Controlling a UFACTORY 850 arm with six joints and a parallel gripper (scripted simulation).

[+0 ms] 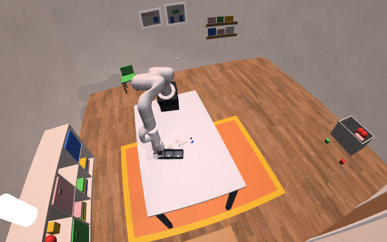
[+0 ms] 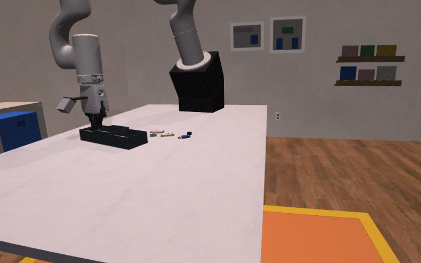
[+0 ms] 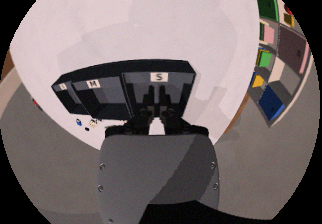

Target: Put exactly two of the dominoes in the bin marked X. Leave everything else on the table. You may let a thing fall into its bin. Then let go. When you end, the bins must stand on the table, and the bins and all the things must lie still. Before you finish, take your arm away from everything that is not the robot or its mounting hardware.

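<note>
Now: hand 40 mm short of the black bin tray, 70 mm to the right of it and 20 mm above it. Also, from my hand: blue USB stick: 20 mm ahead, 310 mm to the left, 40 mm below; small grey piece: 10 mm behind, 200 mm to the left, 40 mm below; small black piece: 20 mm behind, 330 mm to the left, 40 mm below.
</note>
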